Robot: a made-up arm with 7 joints.
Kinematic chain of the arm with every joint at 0, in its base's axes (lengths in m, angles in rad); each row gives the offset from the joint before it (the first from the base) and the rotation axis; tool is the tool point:
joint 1: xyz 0 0.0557 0 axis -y
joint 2: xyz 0 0.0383 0 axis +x
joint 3: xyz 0 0 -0.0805 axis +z
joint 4: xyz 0 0 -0.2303 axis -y
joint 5: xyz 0 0 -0.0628 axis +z
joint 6: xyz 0 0 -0.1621 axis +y
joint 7: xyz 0 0 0 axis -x
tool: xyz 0 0 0
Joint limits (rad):
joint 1: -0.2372..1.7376
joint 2: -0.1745..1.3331
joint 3: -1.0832..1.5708
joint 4: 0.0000..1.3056
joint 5: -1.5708..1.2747
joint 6: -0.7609..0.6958
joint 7: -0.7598..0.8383
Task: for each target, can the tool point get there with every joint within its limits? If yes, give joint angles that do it. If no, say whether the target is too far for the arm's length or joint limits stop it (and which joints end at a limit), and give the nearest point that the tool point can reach.
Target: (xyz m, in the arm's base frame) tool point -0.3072 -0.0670 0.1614
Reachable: no: joint limits stop it (at a limit: joint 1, joint 2, joint 4) | nearest point -0.0921 0.4911 0.1328 | short by 0.599 m
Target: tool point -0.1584 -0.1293 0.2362
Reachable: no: joint limits stop it (at a limit: joint 1, joint 2, joint 4) | nearest point 0.3074 -0.1155 0.2132 | short by 0.467 m
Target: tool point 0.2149 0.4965 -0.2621
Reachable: yes | joints 0.4704 0.9626 -0.5205 0.3822 -0.7854 -0.0924 0.3850
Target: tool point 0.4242 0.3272 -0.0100
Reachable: yes | joints 1.1628 0.3713 0.4386 0.8970 0.8487 -0.2426 -0.6034
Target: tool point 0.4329 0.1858 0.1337
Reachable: yes | joints 1.5239 0.5016 -0.6801 1.0751 -0.6146 -0.4333 -0.1808
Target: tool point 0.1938 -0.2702 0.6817
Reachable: no: too far | nearest point 0.3105 -0.0623 0.2509 | short by 0.492 m
